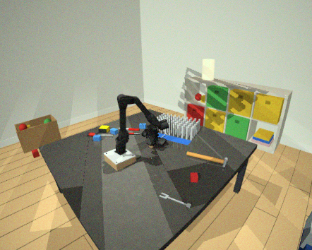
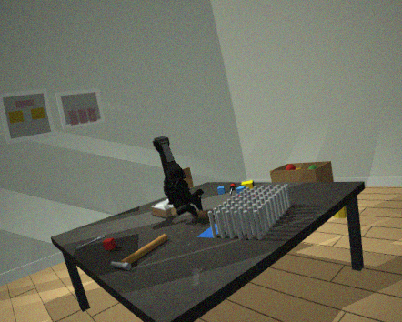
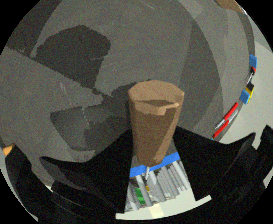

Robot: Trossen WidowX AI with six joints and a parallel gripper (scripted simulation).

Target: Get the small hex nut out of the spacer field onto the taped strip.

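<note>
My gripper tip is 100 mm short of the hook tool and 10 mm to the right of it. From my gripper tip the other things lie so: blue taped strip: 180 mm ahead, 20 mm to the right, 20 mm below; red cube: 440 mm to the right, 170 mm behind; yellow block: 550 mm to the left, 60 mm behind.
</note>
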